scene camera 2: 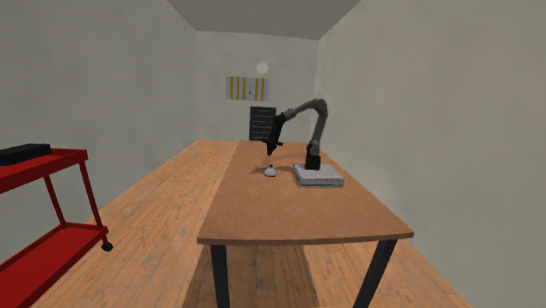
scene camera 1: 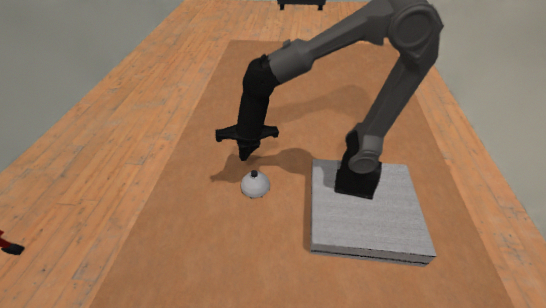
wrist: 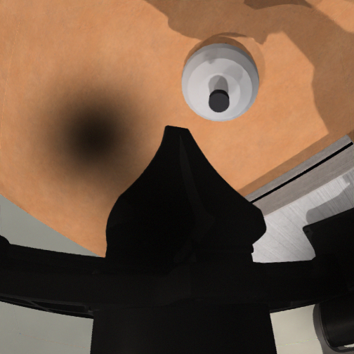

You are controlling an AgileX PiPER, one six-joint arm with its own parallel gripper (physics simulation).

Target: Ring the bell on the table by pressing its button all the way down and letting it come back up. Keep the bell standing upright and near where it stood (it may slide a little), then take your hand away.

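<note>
A silvery dome bell (scene camera 1: 255,186) (scene camera 2: 270,173) (wrist: 200,80) stands upright on the brown table (scene camera 1: 210,260) (scene camera 2: 300,215) (wrist: 40,60). Its black button (scene camera 1: 254,173) (scene camera 2: 271,166) (wrist: 219,101) sticks up from the top of the dome. My gripper (scene camera 1: 244,159) (scene camera 2: 270,153) (wrist: 173,140) is shut with its fingertips together and holds nothing. It hangs above the table, apart from the bell. In scene camera 1 the tips are above and a little left of the button; in the wrist view they are below and left of it.
The arm stands on a grey slab (scene camera 1: 370,225) (scene camera 2: 327,175) (wrist: 290,227) to the right of the bell. A red cart (scene camera 2: 85,155) with a black box (scene camera 2: 25,153) on it stands on the floor at the left.
</note>
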